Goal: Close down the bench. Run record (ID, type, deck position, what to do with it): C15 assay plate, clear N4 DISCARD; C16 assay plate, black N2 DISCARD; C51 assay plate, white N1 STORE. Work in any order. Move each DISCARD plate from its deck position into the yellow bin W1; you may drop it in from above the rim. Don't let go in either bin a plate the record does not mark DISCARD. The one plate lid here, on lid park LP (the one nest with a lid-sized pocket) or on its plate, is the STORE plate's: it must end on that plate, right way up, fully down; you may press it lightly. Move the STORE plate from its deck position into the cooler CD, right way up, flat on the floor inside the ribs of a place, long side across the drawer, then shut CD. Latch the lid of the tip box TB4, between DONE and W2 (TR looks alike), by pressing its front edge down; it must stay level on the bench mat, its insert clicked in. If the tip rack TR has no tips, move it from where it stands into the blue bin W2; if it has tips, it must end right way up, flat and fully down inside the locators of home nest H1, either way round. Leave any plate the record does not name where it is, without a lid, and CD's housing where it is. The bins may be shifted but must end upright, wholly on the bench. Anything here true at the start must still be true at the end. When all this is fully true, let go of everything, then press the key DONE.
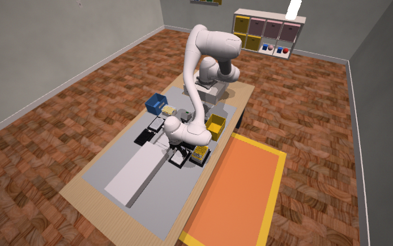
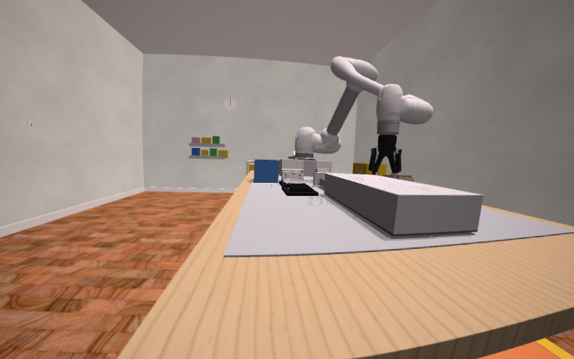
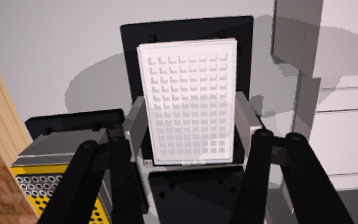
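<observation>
Right now my hand is 2 cm above the plate lid. Also, from my hand: yellow tip rack: 12 cm to the left, 11 cm behind; then white plate: 3 cm below; then black nest N3: 18 cm behind, 4 cm below, 3 cm to the right.
</observation>
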